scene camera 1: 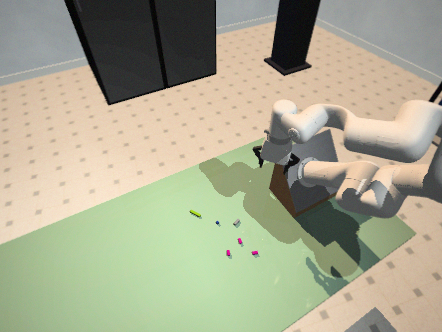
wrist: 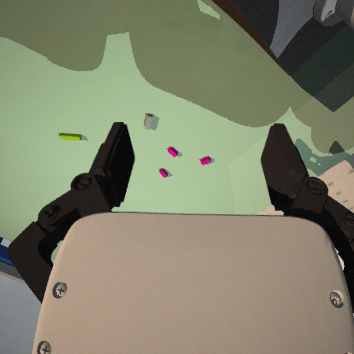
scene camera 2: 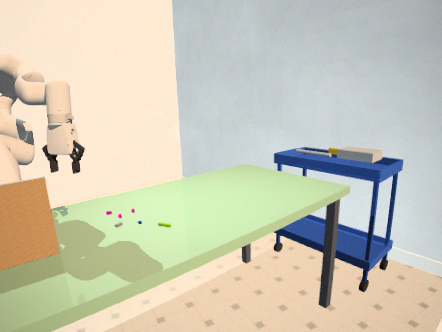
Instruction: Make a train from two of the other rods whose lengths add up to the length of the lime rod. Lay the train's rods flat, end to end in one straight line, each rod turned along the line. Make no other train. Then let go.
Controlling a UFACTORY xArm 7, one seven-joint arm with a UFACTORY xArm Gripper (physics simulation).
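Frame: origin at the arm's base, x ahead, y left, z up, level; metres.
Where they show: gripper, between the fingertips: (scene camera 1: pixel 273 168) (wrist: pixel 197 139) (scene camera 2: pixel 65 172); arm's base, origin of its link: (scene camera 1: pixel 309 172) (scene camera 2: pixel 10 208).
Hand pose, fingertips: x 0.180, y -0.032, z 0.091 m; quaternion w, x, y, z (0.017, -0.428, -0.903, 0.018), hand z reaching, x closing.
Observation:
Things, the pixels of their centre, and the offset from my fingertips. Level surfaces: height alone.
- lime rod, middle of its body: (wrist: pixel 69 136) (scene camera 2: pixel 164 224) (scene camera 1: pixel 195 213) 0.295 m ahead, 0.103 m right, 0.241 m down
- small dark blue piece, middle of its body: (scene camera 2: pixel 139 222) (scene camera 1: pixel 217 222) 0.232 m ahead, 0.017 m right, 0.241 m down
- grey rod, middle of its body: (wrist: pixel 148 121) (scene camera 2: pixel 118 224) (scene camera 1: pixel 236 222) 0.159 m ahead, 0.019 m left, 0.241 m down
- green table, height of its surface: 0.245 m down
The lime rod (scene camera 1: pixel 195 213) (scene camera 2: pixel 164 224) (wrist: pixel 70 136) lies flat, apart from the others. A small dark blue piece (scene camera 1: pixel 217 222) (scene camera 2: pixel 140 222) lies between it and a grey rod (scene camera 1: pixel 236 222) (scene camera 2: pixel 118 224) (wrist: pixel 149 121); it does not show in the wrist view. Three short magenta rods lie apart: one (scene camera 1: pixel 240 241) (scene camera 2: pixel 120 216) (wrist: pixel 173 151) nearest the grey rod, one (scene camera 1: pixel 228 253) (scene camera 2: pixel 133 210) (wrist: pixel 163 172), and one (scene camera 1: pixel 255 253) (scene camera 2: pixel 109 213) (wrist: pixel 206 160) turned differently. No rods touch. My gripper (scene camera 1: pixel 273 169) (scene camera 2: pixel 65 171) (wrist: pixel 197 139) is open and empty, pointing down, high above the table.
The green table (scene camera 1: pixel 125 270) (scene camera 2: pixel 225 200) bears the rods. A block with wooden sides (scene camera 1: pixel 283 190) (scene camera 2: pixel 25 225) stands at the arm's base. The arm's shadow falls across part of the table. A blue cart (scene camera 2: pixel 325 166) stands beyond the table's far end.

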